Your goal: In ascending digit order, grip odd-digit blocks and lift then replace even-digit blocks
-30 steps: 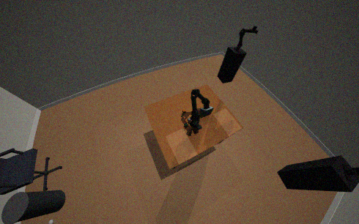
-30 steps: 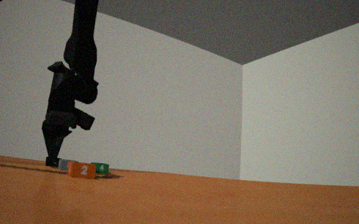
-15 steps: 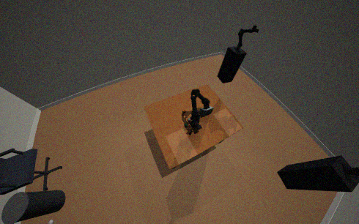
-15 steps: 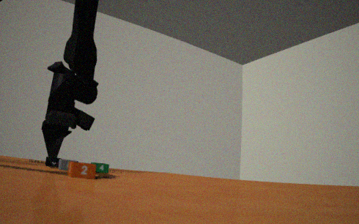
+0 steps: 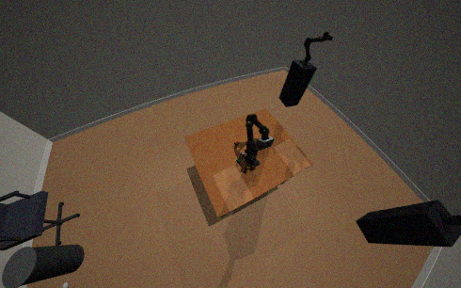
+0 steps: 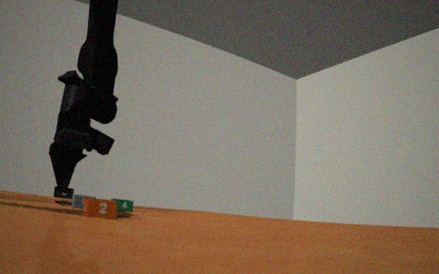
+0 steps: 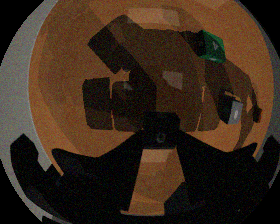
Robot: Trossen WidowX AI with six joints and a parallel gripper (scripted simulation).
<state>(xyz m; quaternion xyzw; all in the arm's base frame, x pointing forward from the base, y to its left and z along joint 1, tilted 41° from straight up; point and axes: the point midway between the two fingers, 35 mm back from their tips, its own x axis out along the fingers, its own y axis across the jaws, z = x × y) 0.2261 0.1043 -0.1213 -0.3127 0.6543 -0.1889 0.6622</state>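
The orange block lies 6 cm ahead of my gripper tip, 25 cm to the right of it and 1 cm below it. The rest, counted from my gripper tip: green block: 11 cm ahead, 4 cm to the right, 1 cm below; black block: right at my gripper tip; grey block: 4 cm ahead, 10 cm to the right, 1 cm below.
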